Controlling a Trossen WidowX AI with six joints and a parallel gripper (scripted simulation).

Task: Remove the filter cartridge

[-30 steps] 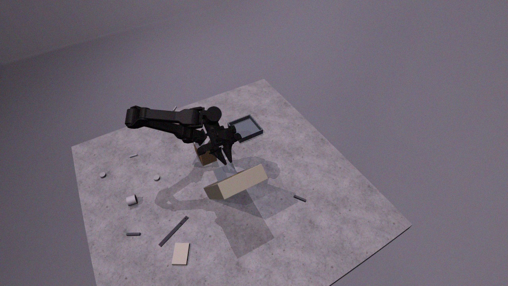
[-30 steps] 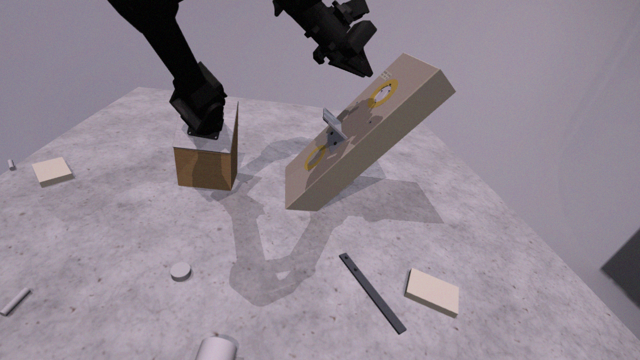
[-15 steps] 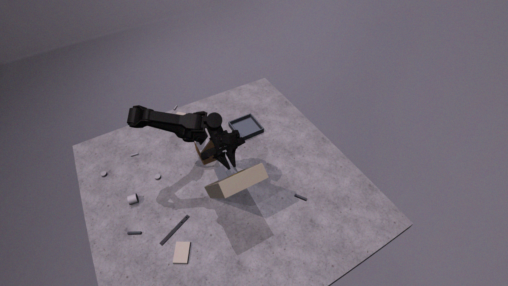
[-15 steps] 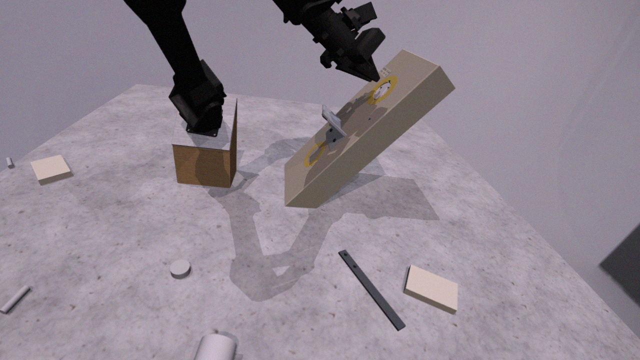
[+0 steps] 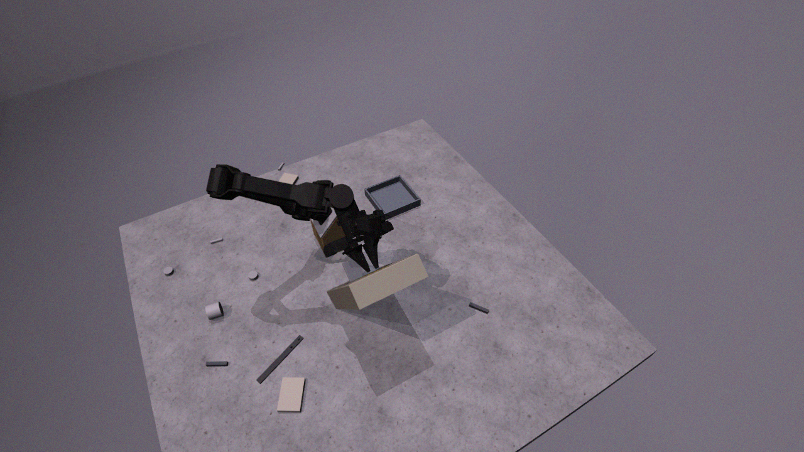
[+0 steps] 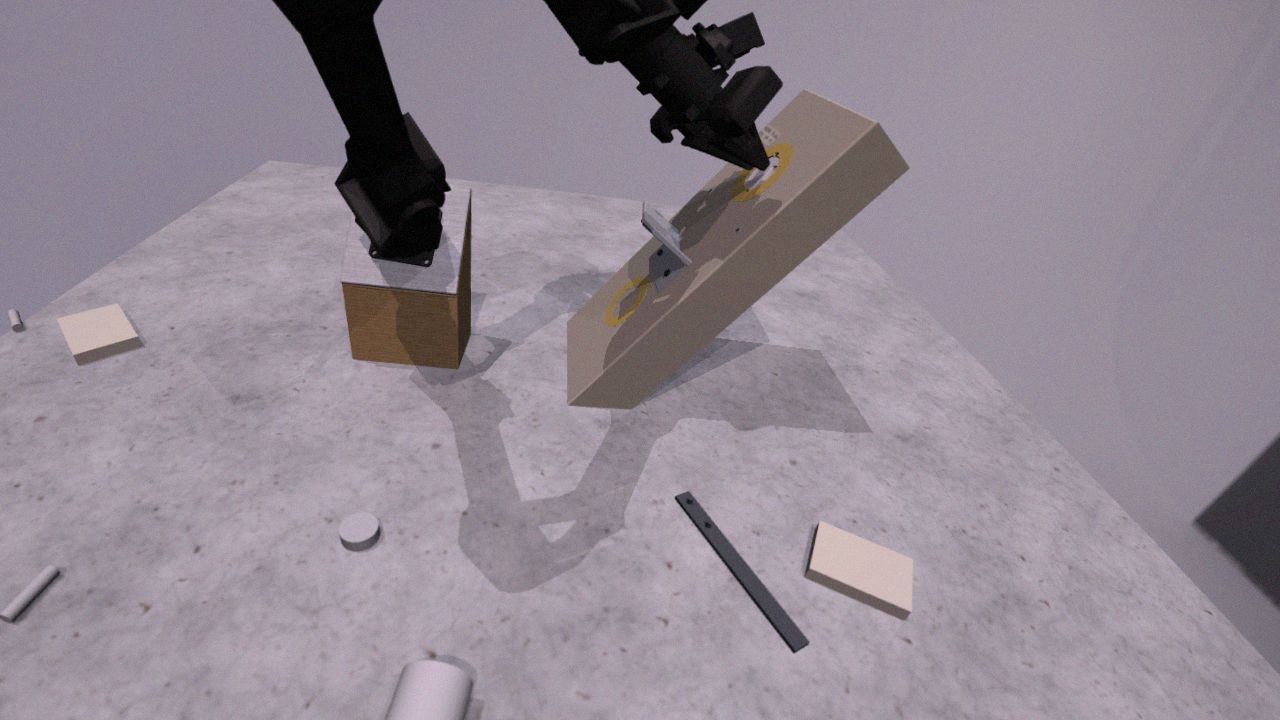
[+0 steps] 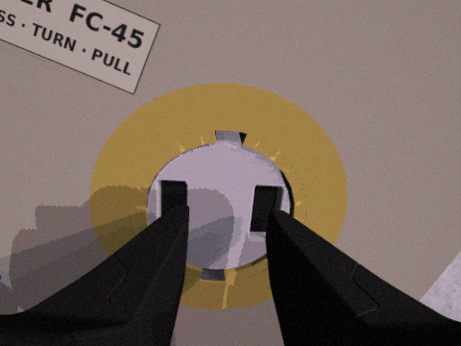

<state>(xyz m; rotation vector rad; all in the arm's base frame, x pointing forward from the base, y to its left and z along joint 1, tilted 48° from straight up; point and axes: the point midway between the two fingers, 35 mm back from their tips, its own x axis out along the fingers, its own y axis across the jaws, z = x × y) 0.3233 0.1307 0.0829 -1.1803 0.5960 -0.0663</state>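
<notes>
The round filter cartridge is 2 cm ahead of my gripper tip and 1 cm below it. Round my gripper tip: dark-rimmed tray: 45 cm behind, 25 cm to the left, 25 cm below; then beige service panel: 3 cm behind, 9 cm below; then grey bracket: 8 cm behind, 1 cm to the right, 11 cm below.
</notes>
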